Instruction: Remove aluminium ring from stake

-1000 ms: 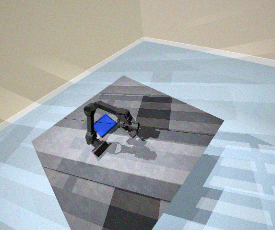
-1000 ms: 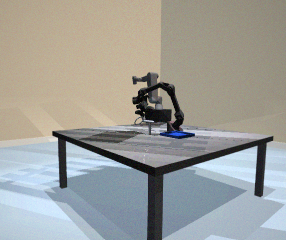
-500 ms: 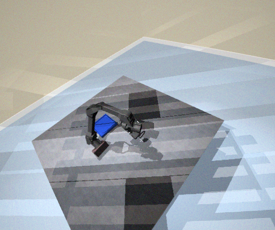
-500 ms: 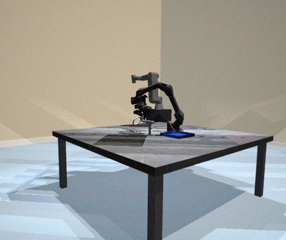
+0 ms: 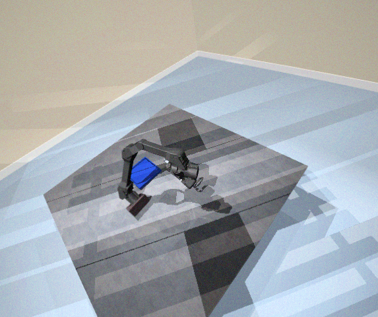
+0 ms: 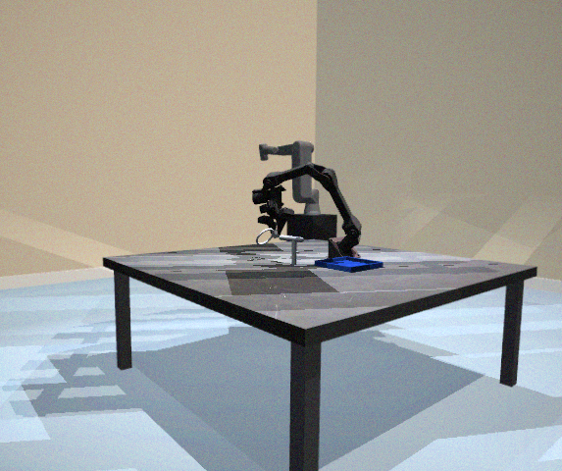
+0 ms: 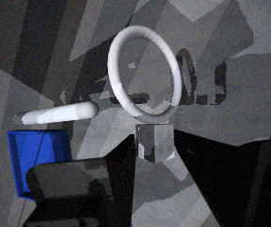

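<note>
Now: gripper tip 320 mm to the right of the blue tray, 100 mm past it and 100 mm above it. Also, from my gripper tip: aluminium ring: 50 mm ahead.
</note>
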